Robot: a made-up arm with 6 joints.
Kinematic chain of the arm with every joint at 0, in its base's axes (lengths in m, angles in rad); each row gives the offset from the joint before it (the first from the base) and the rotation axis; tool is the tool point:
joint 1: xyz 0 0 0.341 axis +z
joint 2: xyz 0 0 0 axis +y
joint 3: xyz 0 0 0.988 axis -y
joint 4: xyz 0 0 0 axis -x
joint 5: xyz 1.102 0 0 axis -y
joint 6: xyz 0 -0.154 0 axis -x
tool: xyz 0 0 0
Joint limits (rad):
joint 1: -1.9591..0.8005
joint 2: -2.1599..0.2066
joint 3: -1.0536..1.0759
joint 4: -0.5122..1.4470
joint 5: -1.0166..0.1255
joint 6: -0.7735..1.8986
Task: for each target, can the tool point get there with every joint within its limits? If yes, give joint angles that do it. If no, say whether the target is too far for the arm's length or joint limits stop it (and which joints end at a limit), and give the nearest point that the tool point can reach.
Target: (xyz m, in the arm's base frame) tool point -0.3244 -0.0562 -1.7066
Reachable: no: joint limits stop it (at a limit: joint 1, joint 2, joint 3, joint 4) | nearest point -0.3013 -0.3820 0.2357 | short by 1.970 m
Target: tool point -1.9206 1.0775 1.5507
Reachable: no: too far | nearest point -1.5803 0.8866 1.3363 | short by 0.445 m
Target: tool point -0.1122 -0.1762 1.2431
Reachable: yes | joints -1.3097 -1.0791 -0.6789 0.0444 -0.8459 -0.2540
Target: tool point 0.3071 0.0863 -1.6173
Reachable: no: joint limits stop it (at a limit: joint 2, joint 3, joint 4) | nearest point 0.4684 0.1316 0.2357 | short by 1.861 m
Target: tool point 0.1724 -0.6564 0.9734
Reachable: yes | joints -1.1046 -0.4244 -0.7257 0.4133 -0.9128 0.8471
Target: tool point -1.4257 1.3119 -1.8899
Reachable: no: too far | nearest point -1.4013 1.2895 -0.4638 | short by 1.427 m
